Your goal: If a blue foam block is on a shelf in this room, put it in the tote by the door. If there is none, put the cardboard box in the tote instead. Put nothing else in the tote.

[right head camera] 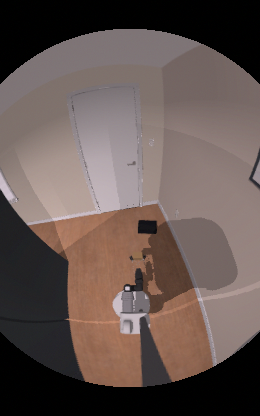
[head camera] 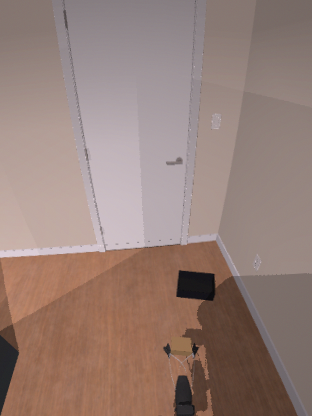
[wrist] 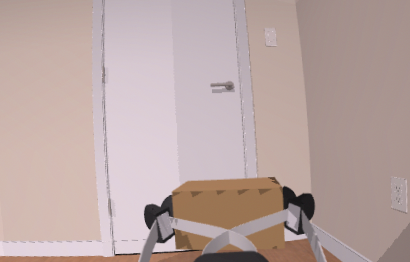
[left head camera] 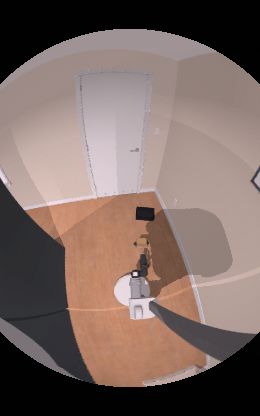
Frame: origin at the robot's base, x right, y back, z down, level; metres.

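Where they show: gripper, between the fingertips: [right head camera: 137,254] [head camera: 181,343] [wrist: 229,206] [left head camera: 140,240].
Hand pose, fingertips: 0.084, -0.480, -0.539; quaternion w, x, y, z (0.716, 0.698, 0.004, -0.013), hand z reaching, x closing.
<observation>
Each offset is from my fingertips to the centre of the thing, as dx, dy, dz. "*": to the spot under its first point.
My gripper [head camera: 181,348] [left head camera: 142,243] [right head camera: 137,258] [wrist: 229,206] is shut on a brown cardboard box @[+0.001, +0.011, +0.001] [head camera: 181,345] [left head camera: 142,242] [right head camera: 137,255] [wrist: 227,210], with one finger pad on each side of it. The black tote @[+0.186, -0.678, +0.517] [head camera: 196,285] [left head camera: 145,213] [right head camera: 147,227] stands on the floor near the door and the right wall. In the head view the box is apart from the tote, on the robot's side of it. The tote does not show in the wrist view. The tote's inside is too dark to make out. No blue foam block and no shelf show in these views.
The white door [head camera: 135,125] [left head camera: 114,135] [right head camera: 107,150] [wrist: 170,125] is beyond the tote. The right wall [head camera: 280,200] runs along the right side, with a white baseboard [head camera: 265,330]. A large dark shape @[* -0.997, +0.420, -0.144] [left head camera: 30,270] [right head camera: 30,280] is at the left.
</observation>
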